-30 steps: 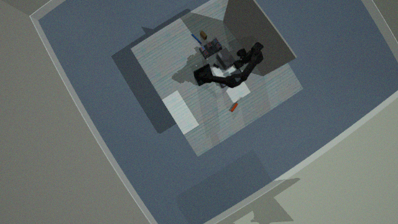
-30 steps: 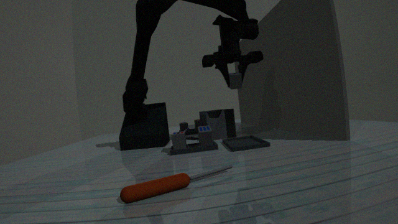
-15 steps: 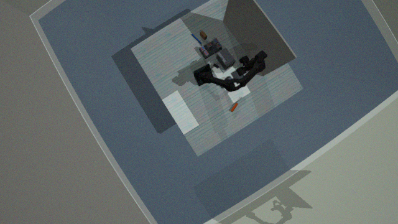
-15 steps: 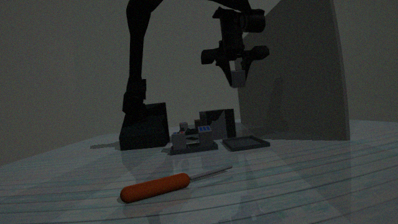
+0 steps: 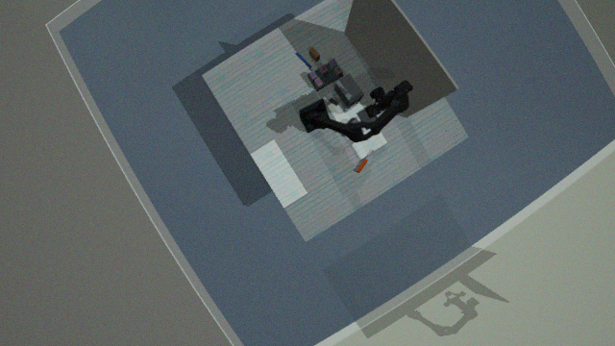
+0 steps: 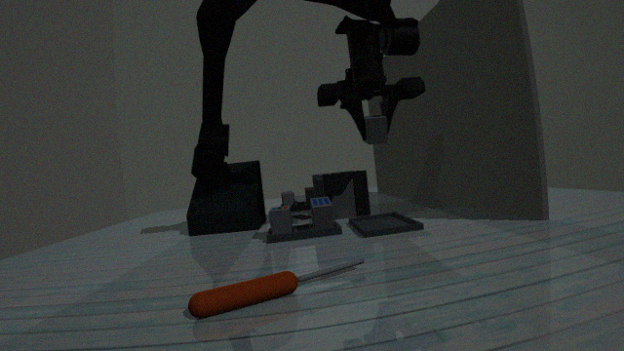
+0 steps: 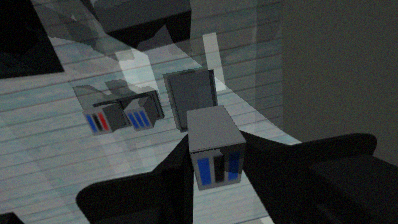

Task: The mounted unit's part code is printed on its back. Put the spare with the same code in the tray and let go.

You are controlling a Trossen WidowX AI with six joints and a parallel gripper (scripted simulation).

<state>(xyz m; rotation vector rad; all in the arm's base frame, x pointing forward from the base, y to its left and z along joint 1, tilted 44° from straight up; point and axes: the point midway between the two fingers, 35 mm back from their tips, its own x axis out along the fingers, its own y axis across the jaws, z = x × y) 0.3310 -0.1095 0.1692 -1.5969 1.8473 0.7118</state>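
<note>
Now: gripper tip 150 mm above the dark tray. The rest, counted from my gripper tip: grey panel: 210 mm to the left, 210 mm ahead, 70 mm above; mounted unit: 210 mm to the left, 110 mm below, 30 mm behind.
</note>
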